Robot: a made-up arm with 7 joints.
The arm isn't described. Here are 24 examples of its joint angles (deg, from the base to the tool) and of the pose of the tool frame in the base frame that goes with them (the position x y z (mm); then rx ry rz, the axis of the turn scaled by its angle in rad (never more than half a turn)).
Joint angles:
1: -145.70 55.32 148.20 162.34 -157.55 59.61 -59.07
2: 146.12 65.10 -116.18 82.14 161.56 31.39 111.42
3: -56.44 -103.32 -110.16 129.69 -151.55 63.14 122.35
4: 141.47 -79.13 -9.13 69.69 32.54 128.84 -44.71
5: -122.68 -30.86 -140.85 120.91 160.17 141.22 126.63
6: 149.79 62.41 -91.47 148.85 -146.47 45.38 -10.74
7: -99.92 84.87 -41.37 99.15 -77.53 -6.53 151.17
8: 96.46 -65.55 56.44 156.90 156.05 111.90 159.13
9: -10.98 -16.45 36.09 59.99 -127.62 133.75 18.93
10: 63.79 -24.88 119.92 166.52 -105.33 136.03 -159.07
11: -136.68 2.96 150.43 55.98 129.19 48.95 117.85
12: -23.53 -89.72 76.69 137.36 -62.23 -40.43 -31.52
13: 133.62 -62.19 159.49 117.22 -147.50 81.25 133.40
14: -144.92 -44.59 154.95 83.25 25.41 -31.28 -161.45
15: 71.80 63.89 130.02 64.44 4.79 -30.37 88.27
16: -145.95 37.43 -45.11 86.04 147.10 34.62 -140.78
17: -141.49 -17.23 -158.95 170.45 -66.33 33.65 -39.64
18: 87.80 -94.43 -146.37 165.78 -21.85 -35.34 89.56
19: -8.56 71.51 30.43 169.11 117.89 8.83 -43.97
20: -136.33 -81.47 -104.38 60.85 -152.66 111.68 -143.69
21: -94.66 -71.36 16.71 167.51 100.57 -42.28 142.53
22: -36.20 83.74 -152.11 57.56 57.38 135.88 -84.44
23: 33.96 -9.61 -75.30 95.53 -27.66 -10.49 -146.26
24: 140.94 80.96 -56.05 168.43 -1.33 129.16 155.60
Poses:
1: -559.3 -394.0 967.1 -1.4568 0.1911 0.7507
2: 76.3 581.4 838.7 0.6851 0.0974 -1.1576
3: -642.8 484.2 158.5 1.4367 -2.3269 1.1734
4: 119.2 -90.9 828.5 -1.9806 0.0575 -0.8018
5: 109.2 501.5 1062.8 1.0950 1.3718 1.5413
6: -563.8 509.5 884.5 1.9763 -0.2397 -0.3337
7: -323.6 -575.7 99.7 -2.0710 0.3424 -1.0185
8: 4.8 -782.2 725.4 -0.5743 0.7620 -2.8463
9: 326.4 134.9 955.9 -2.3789 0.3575 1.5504
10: -100.2 -114.6 1197.2 0.0521 -0.3986 -1.1614
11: 522.6 172.9 678.0 0.2603 1.0466 -1.5065
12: -581.8 560.9 473.0 0.2194 -0.5945 0.0422
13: 464.2 -727.4 524.0 2.5633 0.4907 -1.4152
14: 698.3 103.6 538.7 -0.0519 -0.1254 -2.4352
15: -310.6 335.9 924.2 1.1544 0.4019 0.3845
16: -671.7 -81.0 519.7 -2.2822 0.6441 -0.0913
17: 306.4 154.1 1257.2 1.1620 1.5019 -1.2841
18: -4.5 -780.6 446.4 1.7142 1.2616 1.4258
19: 862.2 -0.1 666.8 -0.2918 -2.2089 -1.5725
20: -0.9 664.2 401.9 -0.0184 -1.7986 -0.7400
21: 23.3 647.2 850.9 2.1248 -1.6652 -0.6702
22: 36.4 -247.3 691.5 -1.2346 -0.9340 -0.2519
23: 289.5 -366.0 1080.8 0.4806 -0.7634 -2.9833
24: -405.1 620.8 476.9 -0.9047 -2.1658 -0.1196
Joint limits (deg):
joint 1: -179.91..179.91
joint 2: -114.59..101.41
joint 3: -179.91..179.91
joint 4: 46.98..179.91
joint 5: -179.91..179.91
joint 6: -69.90..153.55
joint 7: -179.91..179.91
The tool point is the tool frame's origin. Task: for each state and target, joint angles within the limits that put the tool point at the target. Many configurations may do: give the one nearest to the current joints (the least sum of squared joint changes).
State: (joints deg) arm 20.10 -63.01 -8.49 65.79 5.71 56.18 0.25
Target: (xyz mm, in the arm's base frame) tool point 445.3 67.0 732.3
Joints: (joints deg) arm 17.04 -12.15 -11.07 63.91 5.27 48.45 2.12
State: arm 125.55 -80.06 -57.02 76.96 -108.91 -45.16 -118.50
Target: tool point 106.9 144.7 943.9
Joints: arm 134.12 -57.68 -40.64 52.57 -117.33 -45.66 -119.47
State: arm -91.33 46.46 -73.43 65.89 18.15 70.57 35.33
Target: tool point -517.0 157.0 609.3
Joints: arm -133.59 46.36 -85.54 79.24 17.47 57.18 40.15
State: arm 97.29 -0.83 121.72 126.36 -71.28 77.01 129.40
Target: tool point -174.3 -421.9 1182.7
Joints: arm 114.60 -11.78 133.22 133.86 -72.72 72.56 129.50
